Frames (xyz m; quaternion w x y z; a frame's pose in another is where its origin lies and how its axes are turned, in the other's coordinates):
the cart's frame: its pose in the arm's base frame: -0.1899 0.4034 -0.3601 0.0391 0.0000 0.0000 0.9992
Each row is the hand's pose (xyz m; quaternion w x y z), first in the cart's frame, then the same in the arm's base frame.
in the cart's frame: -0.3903 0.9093 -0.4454 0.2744 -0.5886 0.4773 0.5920
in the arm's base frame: 0.1282 -0.5336 -0.8055 0.5808 0.4999 0.5695 -0.2973
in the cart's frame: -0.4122 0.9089 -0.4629 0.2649 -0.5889 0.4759 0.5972
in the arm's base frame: 0.1500 -0.5349 -0.8230 0.5864 0.4985 0.5698 -0.2880
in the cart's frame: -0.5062 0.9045 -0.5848 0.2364 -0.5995 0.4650 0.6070
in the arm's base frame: 0.2441 -0.5379 -0.9449 0.5973 0.4881 0.5809 -0.2600
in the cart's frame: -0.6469 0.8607 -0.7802 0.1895 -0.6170 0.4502 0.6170
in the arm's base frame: 0.3878 -0.5052 -1.1403 0.6091 0.4740 0.5989 -0.2135
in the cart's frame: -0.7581 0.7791 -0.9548 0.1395 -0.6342 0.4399 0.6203
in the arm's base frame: 0.5050 -0.4326 -1.3149 0.6144 0.4644 0.6165 -0.1637
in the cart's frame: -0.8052 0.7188 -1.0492 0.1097 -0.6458 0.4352 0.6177
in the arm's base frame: 0.5567 -0.3761 -1.4093 0.6129 0.4601 0.6283 -0.1338
